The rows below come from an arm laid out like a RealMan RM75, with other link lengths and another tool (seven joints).
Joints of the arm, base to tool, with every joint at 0 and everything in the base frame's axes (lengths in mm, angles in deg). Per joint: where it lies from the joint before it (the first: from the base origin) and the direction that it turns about. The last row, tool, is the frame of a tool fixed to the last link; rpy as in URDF.
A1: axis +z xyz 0 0 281.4
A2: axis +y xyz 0 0 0
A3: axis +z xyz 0 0 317.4
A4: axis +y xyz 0 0 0
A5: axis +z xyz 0 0 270.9
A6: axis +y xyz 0 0 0
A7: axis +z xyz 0 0 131
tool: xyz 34 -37 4 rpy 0 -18.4 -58.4
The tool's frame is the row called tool.
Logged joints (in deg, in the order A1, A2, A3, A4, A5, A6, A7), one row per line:
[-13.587 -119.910 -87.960 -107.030 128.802 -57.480 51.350]
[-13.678 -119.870 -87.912 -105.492 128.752 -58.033 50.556]
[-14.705 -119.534 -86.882 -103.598 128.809 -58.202 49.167]
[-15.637 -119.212 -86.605 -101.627 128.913 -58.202 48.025]
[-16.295 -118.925 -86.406 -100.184 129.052 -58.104 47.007]
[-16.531 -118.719 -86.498 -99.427 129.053 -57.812 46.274]
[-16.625 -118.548 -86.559 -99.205 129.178 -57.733 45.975]
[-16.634 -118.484 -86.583 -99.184 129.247 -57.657 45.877]
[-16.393 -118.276 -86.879 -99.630 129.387 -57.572 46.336]
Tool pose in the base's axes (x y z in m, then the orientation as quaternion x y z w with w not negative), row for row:
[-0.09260 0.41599 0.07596 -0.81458 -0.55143 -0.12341 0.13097]
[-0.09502 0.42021 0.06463 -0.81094 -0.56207 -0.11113 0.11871]
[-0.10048 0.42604 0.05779 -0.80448 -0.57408 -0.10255 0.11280]
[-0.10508 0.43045 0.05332 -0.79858 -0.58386 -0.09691 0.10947]
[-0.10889 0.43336 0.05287 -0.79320 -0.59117 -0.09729 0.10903]
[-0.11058 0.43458 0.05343 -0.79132 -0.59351 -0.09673 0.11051]
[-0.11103 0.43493 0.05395 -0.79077 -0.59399 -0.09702 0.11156]
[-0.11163 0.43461 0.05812 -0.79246 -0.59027 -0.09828 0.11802]
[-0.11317 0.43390 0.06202 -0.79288 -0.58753 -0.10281 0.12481]
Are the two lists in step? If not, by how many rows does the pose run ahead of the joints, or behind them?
The pose runs 1 row ahead of the joints: the pose in row i belongs to the joints in row i + 1.
